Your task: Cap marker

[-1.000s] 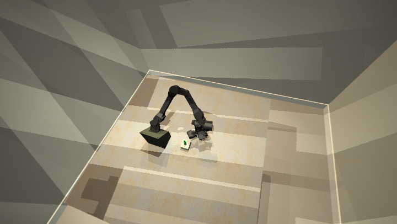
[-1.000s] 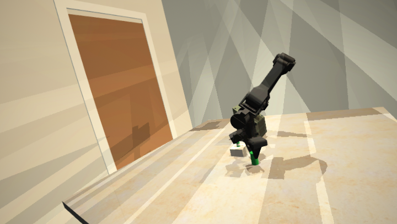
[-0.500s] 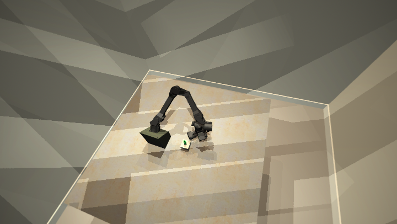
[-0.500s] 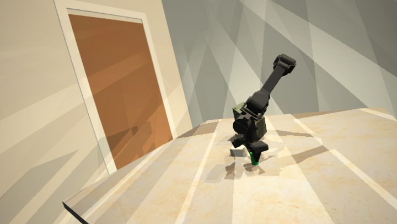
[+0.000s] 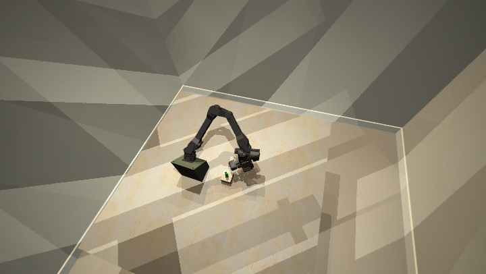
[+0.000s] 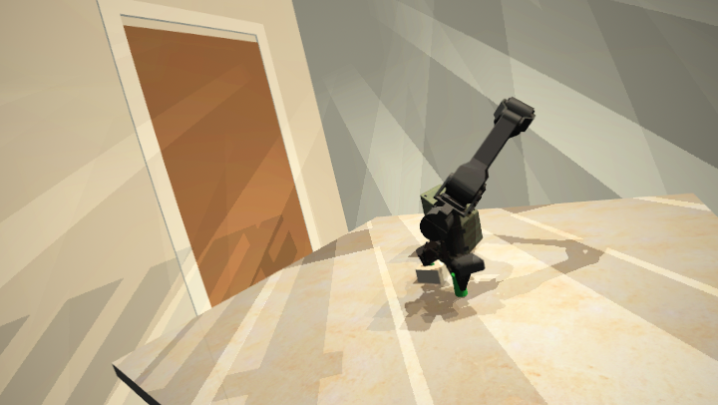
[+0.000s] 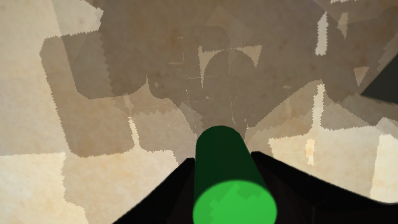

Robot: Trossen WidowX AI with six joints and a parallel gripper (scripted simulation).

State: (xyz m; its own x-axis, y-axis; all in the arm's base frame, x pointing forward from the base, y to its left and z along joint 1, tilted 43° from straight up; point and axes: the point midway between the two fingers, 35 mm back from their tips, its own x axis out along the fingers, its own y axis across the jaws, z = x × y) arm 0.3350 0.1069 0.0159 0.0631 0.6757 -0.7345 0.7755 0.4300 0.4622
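Now: the white holder block 100 mm to the right of my gripper tip and 90 mm behind it. The rest, counted from my gripper tip: green cap: 10 mm above.
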